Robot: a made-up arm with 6 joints.
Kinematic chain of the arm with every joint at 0, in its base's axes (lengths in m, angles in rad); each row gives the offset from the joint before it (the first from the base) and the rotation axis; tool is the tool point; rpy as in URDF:
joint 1: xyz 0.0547 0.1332 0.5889 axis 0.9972 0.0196 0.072
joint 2: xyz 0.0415 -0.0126 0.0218 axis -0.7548 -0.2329 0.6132
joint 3: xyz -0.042 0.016 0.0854 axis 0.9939 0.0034 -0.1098
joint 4: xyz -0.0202 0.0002 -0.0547 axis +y
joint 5: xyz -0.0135 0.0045 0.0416 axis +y
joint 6: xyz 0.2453 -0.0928 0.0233 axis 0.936 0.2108 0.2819
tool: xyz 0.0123 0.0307 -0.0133 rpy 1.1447 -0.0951 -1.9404
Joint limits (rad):
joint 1: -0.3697..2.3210
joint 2: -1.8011..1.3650
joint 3: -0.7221..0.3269
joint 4: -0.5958..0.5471
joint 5: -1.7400..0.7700
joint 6: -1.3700..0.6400
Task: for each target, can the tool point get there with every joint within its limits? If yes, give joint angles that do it. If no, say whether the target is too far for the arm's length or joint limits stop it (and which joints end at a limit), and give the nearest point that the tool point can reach.
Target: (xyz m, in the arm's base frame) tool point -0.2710 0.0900 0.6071
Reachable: no: joint limits stop it (at a limit: joint 2, joint 3, joint 5) | nearest point -0.2492 0.0380 0.6682 | short by 0.083 m
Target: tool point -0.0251 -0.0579 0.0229
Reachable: no: too far | nearest point 0.0009 0.0029 0.2122 | short by 0.201 m
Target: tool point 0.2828 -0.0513 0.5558
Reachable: yes | joints 0.6555 -0.4620 -0.0186 0.2990 -0.5230 -1.1972
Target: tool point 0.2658 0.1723 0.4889
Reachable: yes | joints 1.8359 0.0155 -0.4815 0.1271 0.3940 -0.6446
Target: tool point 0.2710 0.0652 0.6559
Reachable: yes | joints 1.1645 0.5012 -0.3561 -0.1146 0.2921 0.0478
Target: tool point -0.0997 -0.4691 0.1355
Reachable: no: too far | nearest point -0.0248 -0.1821 0.3516 | short by 0.367 m
